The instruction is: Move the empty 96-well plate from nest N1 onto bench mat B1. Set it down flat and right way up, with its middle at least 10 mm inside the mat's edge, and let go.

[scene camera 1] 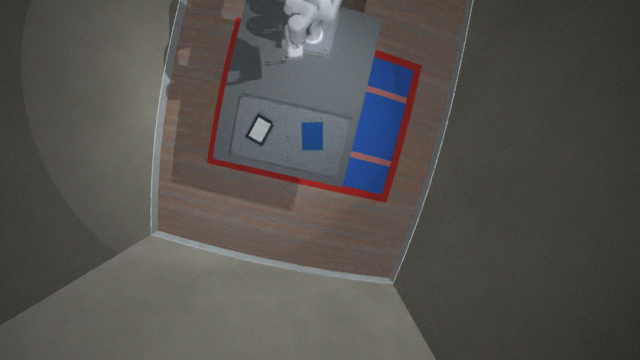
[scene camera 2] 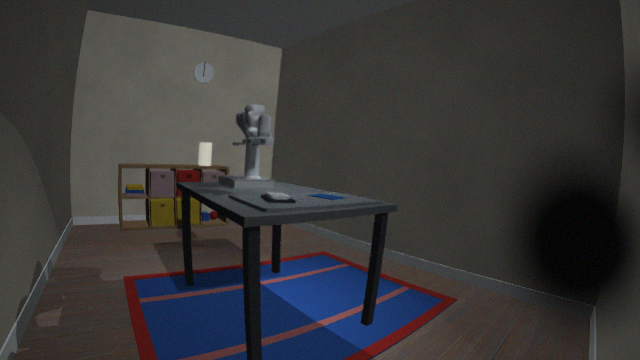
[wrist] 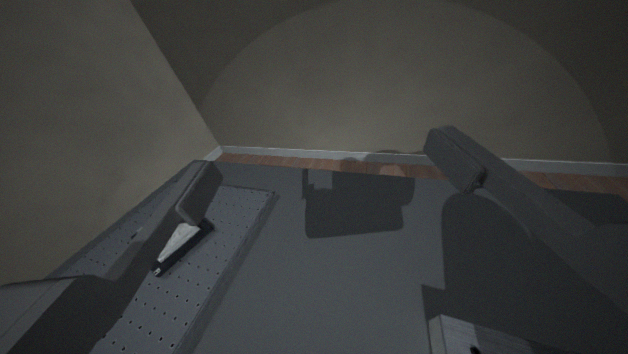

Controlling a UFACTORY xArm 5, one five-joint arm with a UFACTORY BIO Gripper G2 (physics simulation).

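Pixels of known places: hand, its tool point: (scene camera 1: 268,47) (scene camera 2: 245,144) (wrist: 319,175); arm's base, origin of its link: (scene camera 1: 312,34) (scene camera 2: 251,178).
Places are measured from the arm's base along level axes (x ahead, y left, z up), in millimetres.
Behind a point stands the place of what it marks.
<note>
The pale 96-well plate (scene camera 1: 260,129) @(x 635, y -142, z -22 mm) (scene camera 2: 276,196) @(x 693, y -181, z -13 mm) (wrist: 177,242) @(x 579, y -129, z -14 mm) lies flat in the black nest N1 (scene camera 1: 254,141) (scene camera 2: 281,200) @(x 716, y -169, z -27 mm) (wrist: 185,249) @(x 561, y -125, z -27 mm). In the wrist view the left finger stands in front of part of it. The blue bench mat B1 (scene camera 1: 312,136) @(x 588, y 176, z -36 mm) (scene camera 2: 326,196) @(x 590, y 170, z -36 mm) lies to the right of the nest in scene camera 1, apart from it; it does not show in the wrist view. My gripper (scene camera 1: 266,63) (scene camera 2: 239,142) @(x 238, y -155, z 215 mm) (wrist: 327,176) @(x 238, y -155, z 215 mm) is open and empty. It is high above the table near the robot's base, away from plate and mat, with its fingers pointing sideways.
The nest and the mat are on a grey perforated board (scene camera 1: 287,150) @(x 714, y 51, z -38 mm) (wrist: 175,300) @(x 506, y -53, z -38 mm) on the grey table (scene camera 1: 300,85) @(x 306, y 15, z -51 mm) (scene camera 2: 310,216) @(x 880, y -129, z -66 mm) (wrist: 300,280) @(x 308, y -151, z -51 mm). The arm's base plate (scene camera 1: 320,48) @(x 69, y 71, z 0 mm) (wrist: 460,335) @(x 94, y -147, z 0 mm) is at the table's far end. A shelf unit (scene camera 2: 120,200) stands against the back wall.
</note>
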